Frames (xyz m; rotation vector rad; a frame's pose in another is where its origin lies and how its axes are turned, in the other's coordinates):
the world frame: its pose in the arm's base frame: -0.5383 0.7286 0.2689 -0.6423 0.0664 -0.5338
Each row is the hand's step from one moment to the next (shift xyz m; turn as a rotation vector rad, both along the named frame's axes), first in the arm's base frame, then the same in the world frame.
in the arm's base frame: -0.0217 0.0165 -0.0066 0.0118 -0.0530 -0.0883
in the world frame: -0.0276 0.0051 -0.0010 0.0273 0.0216 -0.0977
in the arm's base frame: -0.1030 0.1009 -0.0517 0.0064 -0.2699 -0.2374
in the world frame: -0.1441 0.0513 -0.0085 0.1144 -0.0390 -0.3386
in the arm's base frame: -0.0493 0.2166 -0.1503 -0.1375 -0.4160 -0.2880
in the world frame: -0.1649 0.2112 -0.0118 0.0570 -0.1727 -0.4918
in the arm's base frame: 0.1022 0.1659 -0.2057 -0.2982 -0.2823 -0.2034
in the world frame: -0.0148 0.2783 -0.0510 -0.1391 -0.2054 -0.3853
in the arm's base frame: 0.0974 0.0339 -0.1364 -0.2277 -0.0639 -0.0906
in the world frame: 0.0534 0.1469 -0.0694 -0.1744 -0.0930 -0.1583
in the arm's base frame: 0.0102 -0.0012 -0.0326 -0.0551 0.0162 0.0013
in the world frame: 0.0061 0.0229 -0.0246 -0.0554 -0.0149 -0.0021
